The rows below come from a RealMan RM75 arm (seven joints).
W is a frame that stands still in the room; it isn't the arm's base.
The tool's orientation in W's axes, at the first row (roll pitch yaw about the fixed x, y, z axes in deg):
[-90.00 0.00 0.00]
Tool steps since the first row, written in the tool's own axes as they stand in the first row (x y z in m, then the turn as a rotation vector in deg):
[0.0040 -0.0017 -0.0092 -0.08 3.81 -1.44]
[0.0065 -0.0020 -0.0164 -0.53 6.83 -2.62]
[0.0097 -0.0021 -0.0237 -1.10 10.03 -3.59]
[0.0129 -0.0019 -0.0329 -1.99 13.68 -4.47]
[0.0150 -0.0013 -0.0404 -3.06 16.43 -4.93]
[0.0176 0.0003 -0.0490 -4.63 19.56 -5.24]
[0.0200 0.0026 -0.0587 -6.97 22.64 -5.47]
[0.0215 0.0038 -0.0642 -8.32 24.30 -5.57]
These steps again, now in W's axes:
[0.0040 -0.0092 0.0017 -0.08 -1.44 -3.81]
[0.0065 -0.0164 0.0020 -0.53 -2.62 -6.83]
[0.0097 -0.0237 0.0021 -1.10 -3.59 -10.03]
[0.0129 -0.0329 0.0019 -1.99 -4.47 -13.68]
[0.0150 -0.0404 0.0013 -3.06 -4.93 -16.43]
[0.0176 -0.0490 -0.0003 -4.63 -5.24 -19.56]
[0.0200 -0.0587 -0.0026 -6.97 -5.47 -22.64]
[0.0215 -0.0642 -0.0038 -8.32 -5.57 -24.30]

